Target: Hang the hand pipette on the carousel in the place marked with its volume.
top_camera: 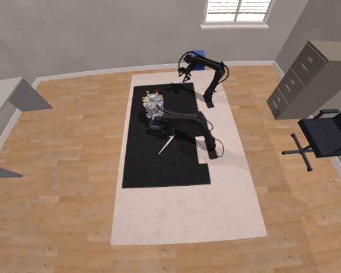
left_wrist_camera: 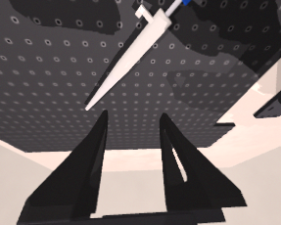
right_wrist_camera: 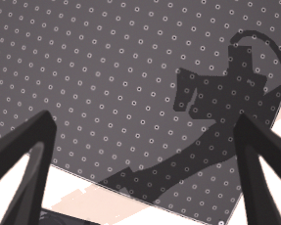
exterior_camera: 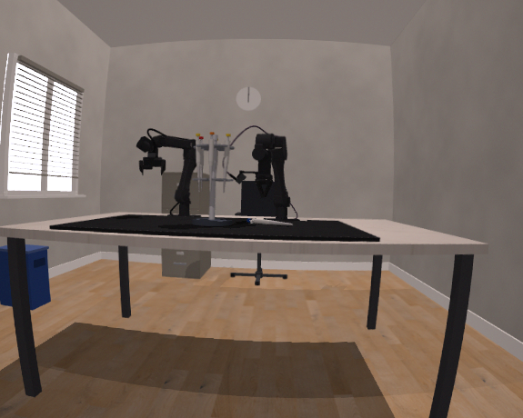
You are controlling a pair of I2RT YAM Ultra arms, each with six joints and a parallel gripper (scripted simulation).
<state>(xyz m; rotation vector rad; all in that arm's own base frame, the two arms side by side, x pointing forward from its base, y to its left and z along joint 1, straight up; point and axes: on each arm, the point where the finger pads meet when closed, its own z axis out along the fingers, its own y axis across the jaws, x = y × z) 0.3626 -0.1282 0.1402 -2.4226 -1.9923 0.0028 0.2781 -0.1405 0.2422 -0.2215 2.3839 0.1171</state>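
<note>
Right now the hand pipette is 12 cm below my left hand, 3 cm ahead of it and 2 cm to the left of it.
</note>
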